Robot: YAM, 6 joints.
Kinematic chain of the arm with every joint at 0, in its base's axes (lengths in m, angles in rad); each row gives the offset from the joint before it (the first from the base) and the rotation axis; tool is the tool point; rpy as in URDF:
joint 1: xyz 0 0 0.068 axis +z
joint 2: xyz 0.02 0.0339 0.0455 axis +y
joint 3: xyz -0.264 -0.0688 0 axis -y
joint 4: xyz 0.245 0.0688 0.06 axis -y
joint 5: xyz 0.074 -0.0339 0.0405 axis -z
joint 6: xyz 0.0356 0 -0.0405 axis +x
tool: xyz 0 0 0 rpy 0 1.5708 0
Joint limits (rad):
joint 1: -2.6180..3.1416
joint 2: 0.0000..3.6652
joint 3: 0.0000..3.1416
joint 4: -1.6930..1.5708
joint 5: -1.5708..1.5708
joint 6: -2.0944..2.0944
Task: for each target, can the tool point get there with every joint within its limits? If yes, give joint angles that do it. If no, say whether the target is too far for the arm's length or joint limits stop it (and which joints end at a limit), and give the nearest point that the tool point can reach.
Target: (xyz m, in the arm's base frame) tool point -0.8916 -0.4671 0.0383
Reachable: no: too far | nearest point -0.5594 -0.3187 0.0659 | short by 0.365 m
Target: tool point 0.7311 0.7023 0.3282
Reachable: no: too far | nearest point 0.4556 0.4376 0.2457 | short by 0.391 m
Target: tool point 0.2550 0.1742 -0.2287
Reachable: yes | joints 0.5154 3.1500 1.2622 0.7708 -0.8154 1.7136
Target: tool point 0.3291 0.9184 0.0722
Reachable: no: too far | nearest point 0.2177 0.6074 0.0865 | short by 0.331 m
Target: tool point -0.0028 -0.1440 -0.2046
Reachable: yes | joints -1.4413 3.1701 1.1049 -0.3713 0.6450 0.4809
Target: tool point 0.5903 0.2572 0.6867
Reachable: no: too far | nearest point 0.4408 0.1921 0.5369 | short by 0.221 m
